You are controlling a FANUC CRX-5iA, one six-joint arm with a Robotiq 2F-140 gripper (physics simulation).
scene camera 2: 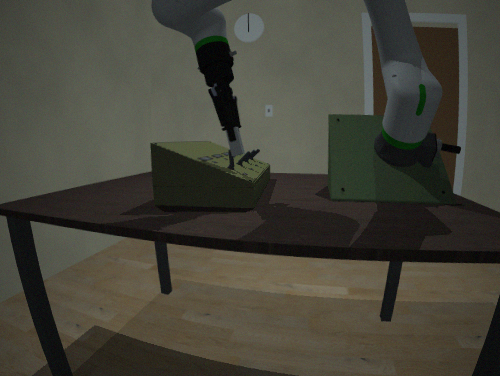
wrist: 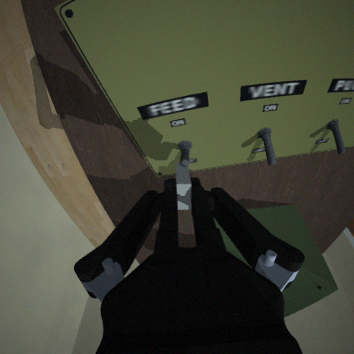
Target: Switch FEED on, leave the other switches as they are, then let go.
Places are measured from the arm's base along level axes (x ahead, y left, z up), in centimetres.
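Pixels of known places: gripper, fingertip midpoint: [scene camera 2: 238, 154] [wrist: 181, 172]; arm's base at its link origin: [scene camera 2: 397, 148].
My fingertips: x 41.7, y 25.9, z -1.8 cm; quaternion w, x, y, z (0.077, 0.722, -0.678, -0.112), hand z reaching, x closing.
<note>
Ahead of a thing's pixels: the offset from my fingertips to its top centre. Level surfaces: height alone.
The sloped olive switch panel [scene camera 2: 202, 182] [wrist: 200, 45] stands on the table. The FEED lever @(dx +2.2, dy -0.3, dz +1.4 cm) [scene camera 2: 231, 160] [wrist: 185, 153] stands nearly upright in the scene view, at a different angle from the other levers, and looks short in the wrist view, below its ON mark. The VENT lever @(dx +3.7, dy -12.3, dz +0.5 cm) [wrist: 268, 147] and a third lever @(dx +6.5, dy -24.0, dz +0.5 cm) [wrist: 338, 137] with a cut-off label lean away from their ON marks. My gripper [scene camera 2: 237, 152] [wrist: 181, 172] is shut and empty. Its fingertips are right beside the FEED lever, on the side away from ON; whether they touch it is unclear.
A green sloped box [scene camera 2: 352, 160] [wrist: 300, 260] stands on the dark table @(dz -12.3 cm) [scene camera 2: 295, 240] [wrist: 92, 155]. Another grey arm [scene camera 2: 407, 100] reaches down in front of that box. The other levers stand close beside FEED in a row.
</note>
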